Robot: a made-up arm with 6 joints. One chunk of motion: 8 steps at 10 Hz.
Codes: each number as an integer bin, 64 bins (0 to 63) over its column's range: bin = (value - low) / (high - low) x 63, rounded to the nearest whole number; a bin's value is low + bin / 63 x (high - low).
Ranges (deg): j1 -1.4..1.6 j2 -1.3..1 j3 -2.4..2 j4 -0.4..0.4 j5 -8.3..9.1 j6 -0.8..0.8
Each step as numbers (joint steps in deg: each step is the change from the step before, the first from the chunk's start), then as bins.
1 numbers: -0.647 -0.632 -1.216 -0.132 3.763 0.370
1 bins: 16 18 17 21 44 46
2 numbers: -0.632 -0.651 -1.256 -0.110 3.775 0.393
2 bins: 16 18 16 23 44 47
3 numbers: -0.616 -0.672 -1.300 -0.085 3.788 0.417
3 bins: 16 17 16 25 44 48
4 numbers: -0.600 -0.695 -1.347 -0.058 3.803 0.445
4 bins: 17 17 15 27 44 49
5 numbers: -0.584 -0.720 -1.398 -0.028 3.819 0.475
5 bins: 17 16 14 29 44 50
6 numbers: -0.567 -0.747 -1.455 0.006 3.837 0.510
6 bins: 17 15 14 32 44 52
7 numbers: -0.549 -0.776 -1.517 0.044 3.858 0.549
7 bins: 18 14 13 35 44 53
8 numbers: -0.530 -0.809 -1.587 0.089 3.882 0.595
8 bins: 18 13 12 39 44 55
